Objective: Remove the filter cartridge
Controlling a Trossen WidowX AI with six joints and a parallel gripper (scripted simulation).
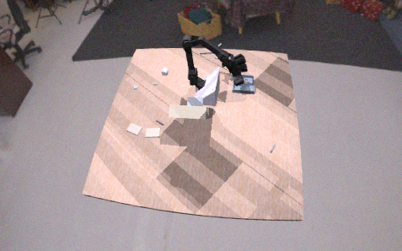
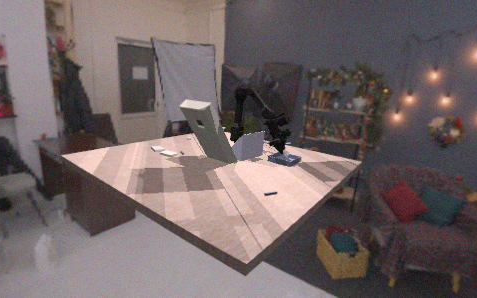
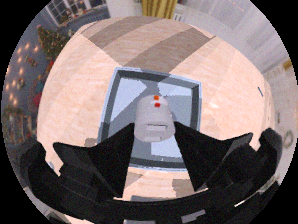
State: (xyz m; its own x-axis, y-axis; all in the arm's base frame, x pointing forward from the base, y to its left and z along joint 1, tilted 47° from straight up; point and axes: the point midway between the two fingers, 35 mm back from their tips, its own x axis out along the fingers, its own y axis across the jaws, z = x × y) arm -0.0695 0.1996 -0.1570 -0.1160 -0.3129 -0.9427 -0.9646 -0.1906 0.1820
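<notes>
Now: the round filter cartridge right at my gripper tip. Also, from my gripper tip: small white block 58 cm to the right, 5 cm behind, 3 cm below; service panel 39 cm ahead, 24 cm to the right, 13 cm above; blue-grey tray 4 cm below, 1 cm to the left.
</notes>
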